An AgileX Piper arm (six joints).
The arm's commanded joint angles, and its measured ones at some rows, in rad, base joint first. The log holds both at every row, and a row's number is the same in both.
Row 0, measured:
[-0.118 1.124 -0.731 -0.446 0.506 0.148]
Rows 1 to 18, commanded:
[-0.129 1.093 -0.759 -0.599 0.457 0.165]
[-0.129 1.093 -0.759 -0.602 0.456 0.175]
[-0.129 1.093 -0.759 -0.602 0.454 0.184]
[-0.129 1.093 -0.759 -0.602 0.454 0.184]
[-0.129 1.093 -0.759 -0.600 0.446 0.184]
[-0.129 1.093 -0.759 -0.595 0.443 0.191]
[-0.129 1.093 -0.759 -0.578 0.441 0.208]
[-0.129 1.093 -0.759 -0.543 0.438 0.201]
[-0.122 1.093 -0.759 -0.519 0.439 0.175]
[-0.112 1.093 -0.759 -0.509 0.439 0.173]
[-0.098 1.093 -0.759 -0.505 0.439 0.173]
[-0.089 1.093 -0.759 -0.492 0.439 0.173]
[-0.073 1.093 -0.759 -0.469 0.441 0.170]
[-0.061 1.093 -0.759 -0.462 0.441 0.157]
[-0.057 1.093 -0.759 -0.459 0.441 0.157]
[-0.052 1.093 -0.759 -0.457 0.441 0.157]
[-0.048 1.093 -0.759 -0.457 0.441 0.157]
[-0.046 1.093 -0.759 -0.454 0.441 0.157]
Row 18, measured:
[-0.062 1.100 -0.756 -0.459 0.434 0.167]
